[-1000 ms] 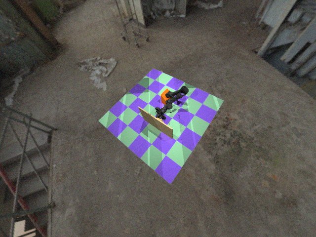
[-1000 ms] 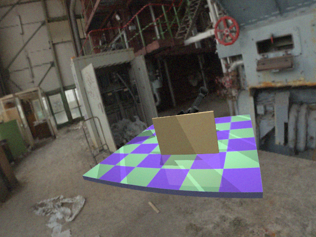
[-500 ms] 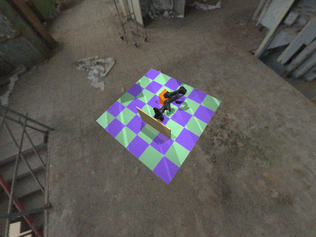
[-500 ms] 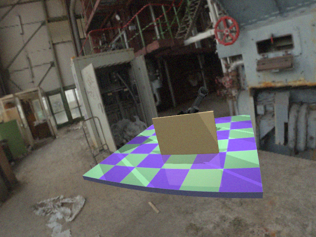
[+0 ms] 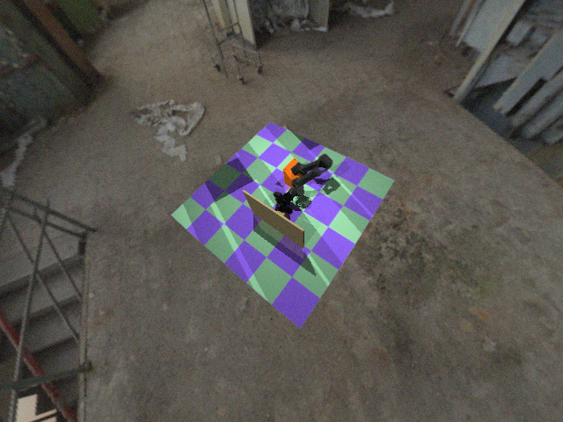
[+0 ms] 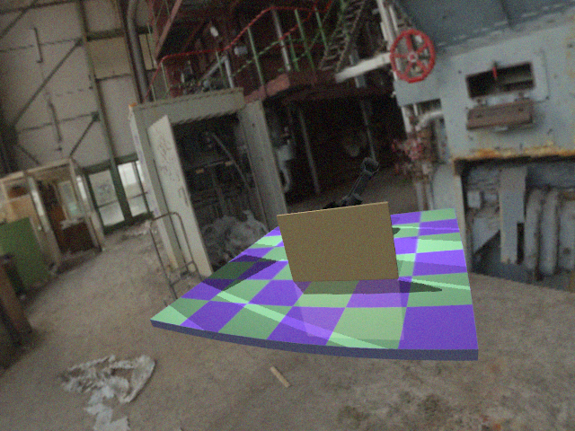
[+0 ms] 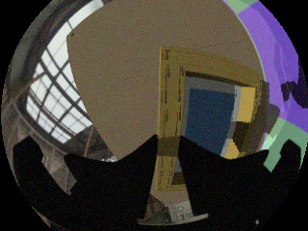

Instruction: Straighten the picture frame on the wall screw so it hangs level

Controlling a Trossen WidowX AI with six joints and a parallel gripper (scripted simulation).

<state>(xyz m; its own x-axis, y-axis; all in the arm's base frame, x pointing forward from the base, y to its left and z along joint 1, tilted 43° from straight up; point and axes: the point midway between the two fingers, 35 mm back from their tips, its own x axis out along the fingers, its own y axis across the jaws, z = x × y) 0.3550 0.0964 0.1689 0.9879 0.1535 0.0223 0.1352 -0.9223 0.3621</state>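
My gripper tip is 5 cm above the picture frame and 2 cm to the right of it. Round my gripper tip: tan wall board: 7 cm below, 2 cm ahead.
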